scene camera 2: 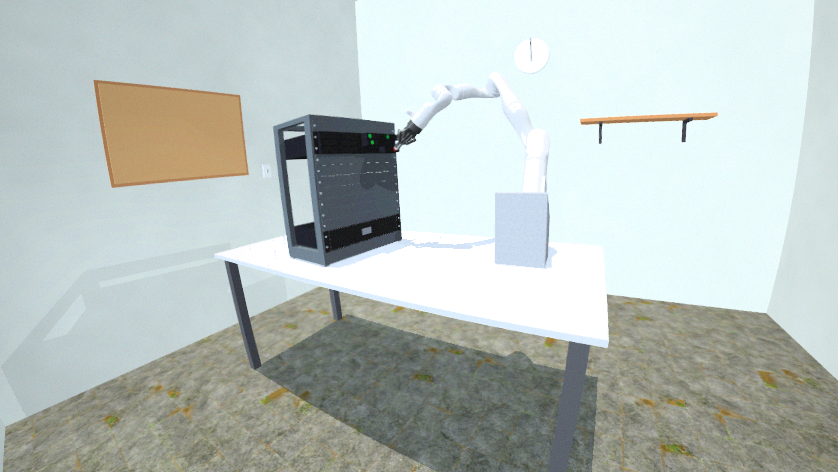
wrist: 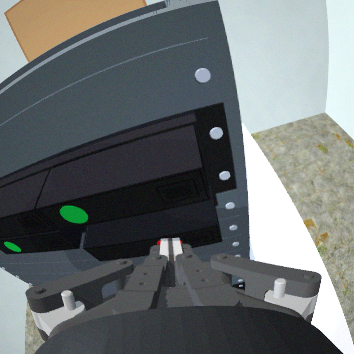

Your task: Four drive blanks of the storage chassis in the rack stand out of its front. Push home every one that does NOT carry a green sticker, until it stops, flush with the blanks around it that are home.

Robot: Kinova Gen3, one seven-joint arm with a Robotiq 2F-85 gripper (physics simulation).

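Places are measured from the arm's base along level axes (x left, y ahead, z down), in millimetres.
Where they show: gripper, fingertip midpoint: (scene camera 2: 395,149) (wrist: 170,250); arm's base, link origin: (scene camera 2: 532,201).
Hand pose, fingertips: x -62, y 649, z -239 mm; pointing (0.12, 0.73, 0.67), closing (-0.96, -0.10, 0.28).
Things, the pixels of their top centre, and the offset from my fingertips. "spot": a spot on its surface instead. Level surfaces: height alone.
- black storage chassis, surface spot: (scene camera 2: 340,143) spot: dx +298, dy +71, dz -25 mm
- lower right blank, top centre: (wrist: 144,178) (scene camera 2: 383,147) dx +9, dy +67, dz -14 mm
- white table, surface height: dz +478 mm
The black storage chassis (scene camera 2: 340,143) sits high in the grey rack (scene camera 2: 352,123) (wrist: 125,100). In the wrist view a lower right blank (wrist: 150,226) stands out of the front; its red sticker (wrist: 159,243) is mostly hidden behind the fingertips. Above it, a blank (wrist: 125,172) with a green sticker (wrist: 74,214) (scene camera 2: 387,137) stands out. To the left, a lower blank carries a green sticker (wrist: 12,246) (scene camera 2: 371,142). Another green sticker (scene camera 2: 370,136) shows above that one in the scene view. My gripper (scene camera 2: 397,148) (wrist: 170,250) is shut and empty, its tips at the red sticker, apparently touching the blank's face.
The rack stands on a white table (scene camera 2: 469,293) (wrist: 280,240), with screw heads down its right post. The arm's grey pedestal (scene camera 2: 520,228) stands to the right. A cork board (scene camera 2: 175,134) (wrist: 60,20) and a shelf (scene camera 2: 645,118) hang on the walls.
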